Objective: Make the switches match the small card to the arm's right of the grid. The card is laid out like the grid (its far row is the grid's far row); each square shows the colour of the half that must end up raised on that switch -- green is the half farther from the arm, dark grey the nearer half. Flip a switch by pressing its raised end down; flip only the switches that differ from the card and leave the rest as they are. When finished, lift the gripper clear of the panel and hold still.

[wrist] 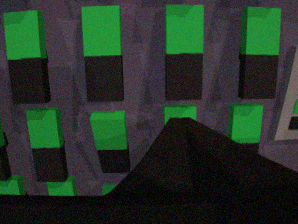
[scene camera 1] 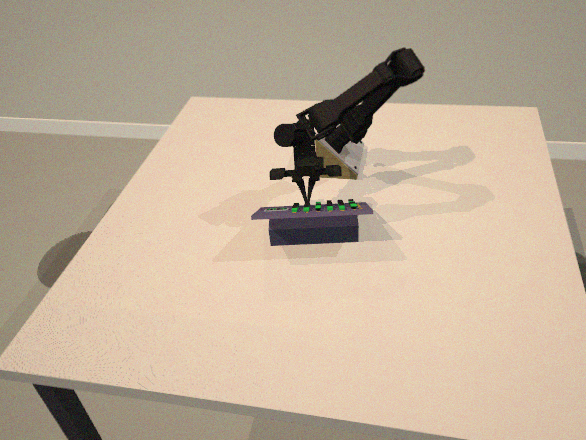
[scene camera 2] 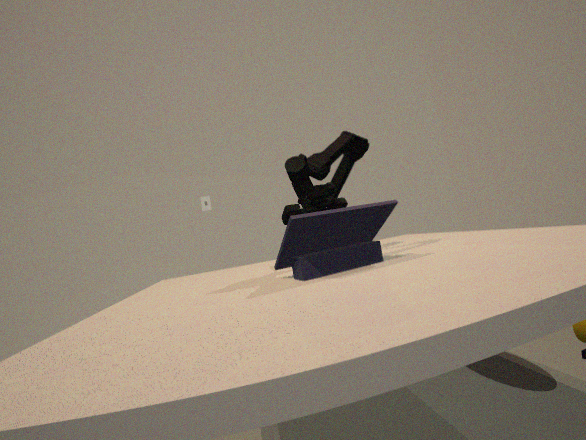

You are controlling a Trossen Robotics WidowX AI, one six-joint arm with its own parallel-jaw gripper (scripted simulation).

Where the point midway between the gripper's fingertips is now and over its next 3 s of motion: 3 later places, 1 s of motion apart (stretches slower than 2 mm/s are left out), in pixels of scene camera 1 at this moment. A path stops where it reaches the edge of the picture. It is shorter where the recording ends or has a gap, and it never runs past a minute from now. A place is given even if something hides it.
My gripper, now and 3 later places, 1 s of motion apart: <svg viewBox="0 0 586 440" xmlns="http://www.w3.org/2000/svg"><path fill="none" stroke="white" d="M307 205L296 192L296 203L296 204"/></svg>
